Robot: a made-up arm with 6 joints.
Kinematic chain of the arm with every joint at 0, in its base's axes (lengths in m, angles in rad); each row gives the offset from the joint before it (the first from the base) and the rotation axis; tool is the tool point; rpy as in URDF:
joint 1: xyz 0 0 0.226 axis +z
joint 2: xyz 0 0 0 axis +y
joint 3: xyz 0.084 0 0.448 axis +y
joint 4: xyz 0.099 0 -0.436 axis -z
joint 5: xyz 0 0 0 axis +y
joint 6: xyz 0.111 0 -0.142 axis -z
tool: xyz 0 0 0 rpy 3.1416 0 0
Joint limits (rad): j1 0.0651..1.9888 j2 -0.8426..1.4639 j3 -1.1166..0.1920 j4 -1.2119..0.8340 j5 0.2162..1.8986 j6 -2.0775..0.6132
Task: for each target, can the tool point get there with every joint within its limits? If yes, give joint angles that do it. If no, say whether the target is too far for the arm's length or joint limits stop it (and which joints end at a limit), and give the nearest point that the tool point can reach.
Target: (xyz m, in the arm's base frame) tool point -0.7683 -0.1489 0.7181
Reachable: no: joint limits stop it (at a limit: joint 1, joint 2, joint 4, joint 5) | nearest point -0.1954 0.1295 0.7244 | short by 0.637 m
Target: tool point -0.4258 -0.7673 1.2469
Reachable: no: too far | nearest point 0.1752 -0.1483 0.8108 | short by 0.967 m
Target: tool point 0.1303 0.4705 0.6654
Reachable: yes | joints 1.3621 -0.4918 -0.8576 0.6097 0.3689 -0.7040
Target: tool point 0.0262 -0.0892 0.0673
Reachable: yes | joints 0.3823 0.6353 0.0663 -1.0147 1.3128 0.3135
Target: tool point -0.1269 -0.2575 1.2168
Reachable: no: joint limits stop it (at a limit: joint 1, joint 2, joint 3, joint 5) | nearest point 0.2144 -0.0249 0.9677 | short by 0.482 m
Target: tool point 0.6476 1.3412 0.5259
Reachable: no: too far | nearest point 0.3323 0.6883 0.3799 | short by 0.740 m
